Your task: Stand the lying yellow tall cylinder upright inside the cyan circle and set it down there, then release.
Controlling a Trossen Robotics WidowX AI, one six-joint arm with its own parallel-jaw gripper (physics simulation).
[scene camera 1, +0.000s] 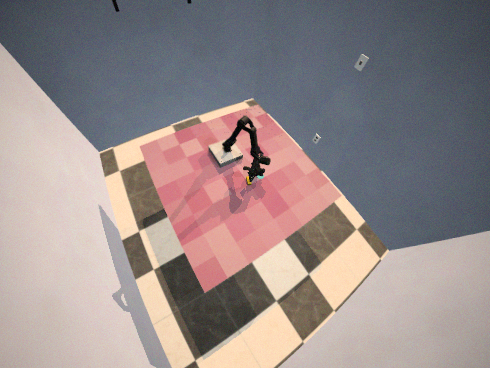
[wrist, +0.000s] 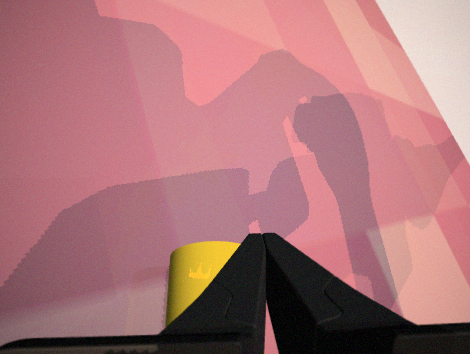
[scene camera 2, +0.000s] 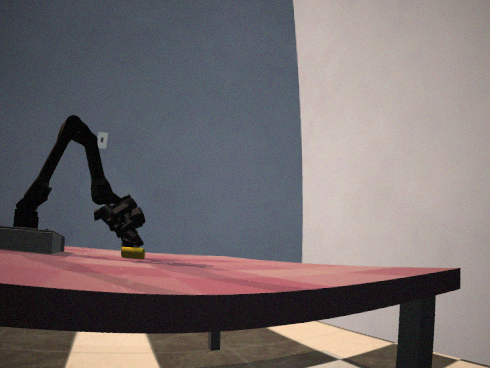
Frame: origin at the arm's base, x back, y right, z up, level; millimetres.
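Where they show: gripper, fingertip midpoint: (scene camera 1: 250, 182) (wrist: 261, 246) (scene camera 2: 142, 244); arm's base, link origin: (scene camera 1: 227, 149) (scene camera 2: 24, 231).
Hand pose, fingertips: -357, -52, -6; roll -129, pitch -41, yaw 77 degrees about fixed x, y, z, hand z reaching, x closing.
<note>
Things, the pixels of their centre, and the offset from my fingertips, as dx, dy, dz. "spot": a spot on its surface instead.
- yellow tall cylinder, body centre: (scene camera 2: 133, 253) +28, -4, -28
- cyan circle, surface spot: (scene camera 1: 260, 177) spot: +28, -113, -43
The yellow tall cylinder (scene camera 1: 249, 180) (scene camera 2: 133, 252) (wrist: 187, 282) lies on its side on the pink checkered table top. In the wrist view it is beside and partly behind the left finger. Part of the cyan circle (scene camera 1: 260, 177) shows in the first scene view, to the right of the cylinder, and the arm hides some of it. It does not show in the wrist view. My gripper (wrist: 261, 246) is shut with its fingertips together and nothing between them. It is low, tilted, right by the cylinder; whether it touches the cylinder I cannot tell.
The arm's base box (scene camera 1: 226, 154) (scene camera 2: 32, 239) stands on the table behind the gripper. The table's edge (scene camera 2: 225, 312) runs along the front in the second scene view. Arm shadows fall across the table top.
</note>
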